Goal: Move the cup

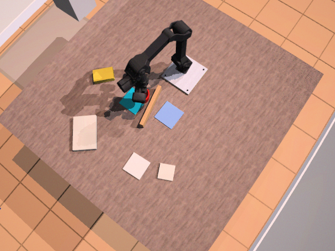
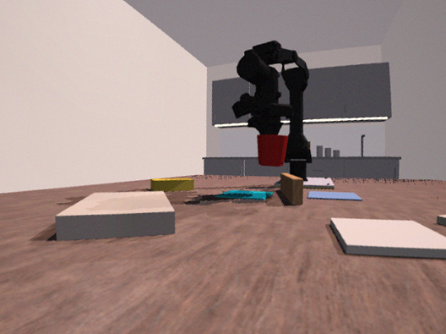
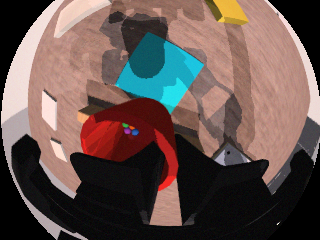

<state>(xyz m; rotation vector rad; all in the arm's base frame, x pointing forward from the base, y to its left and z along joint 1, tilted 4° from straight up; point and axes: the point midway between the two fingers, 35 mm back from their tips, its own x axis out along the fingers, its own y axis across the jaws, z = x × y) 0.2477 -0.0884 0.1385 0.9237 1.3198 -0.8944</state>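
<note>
Right now my gripper tip is 4 cm short of the teal pad, 5 cm to the left of it and 11 cm above it. Also, from my gripper tip: blue pad (2 cm ahead, 16 cm to the left, 11 cm below); wooden bar (3 cm ahead, 5 cm to the left, 9 cm below); red cup (3 cm ahead, 1 cm to the left).
</note>
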